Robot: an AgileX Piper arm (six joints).
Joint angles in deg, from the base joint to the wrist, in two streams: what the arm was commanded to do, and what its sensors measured. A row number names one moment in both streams.
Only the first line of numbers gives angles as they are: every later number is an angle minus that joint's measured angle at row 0.
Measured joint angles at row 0: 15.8 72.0 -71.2 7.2 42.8 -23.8
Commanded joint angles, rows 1 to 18: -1.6 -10.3 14.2 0.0 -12.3 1.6; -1.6 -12.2 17.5 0.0 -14.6 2.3; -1.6 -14.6 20.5 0.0 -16.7 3.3; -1.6 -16.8 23.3 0.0 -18.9 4.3; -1.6 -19.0 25.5 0.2 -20.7 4.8; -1.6 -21.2 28.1 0.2 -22.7 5.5; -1.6 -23.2 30.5 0.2 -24.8 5.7; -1.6 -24.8 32.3 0.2 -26.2 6.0; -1.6 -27.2 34.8 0.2 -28.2 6.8; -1.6 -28.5 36.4 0.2 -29.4 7.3; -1.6 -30.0 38.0 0.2 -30.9 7.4; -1.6 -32.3 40.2 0.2 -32.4 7.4; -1.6 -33.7 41.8 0.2 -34.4 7.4; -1.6 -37.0 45.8 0.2 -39.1 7.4; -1.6 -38.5 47.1 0.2 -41.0 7.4; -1.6 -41.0 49.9 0.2 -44.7 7.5; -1.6 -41.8 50.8 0.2 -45.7 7.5; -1.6 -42.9 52.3 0.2 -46.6 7.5
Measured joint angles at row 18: -1.1 -39.2 48.1 0.2 -40.7 7.2
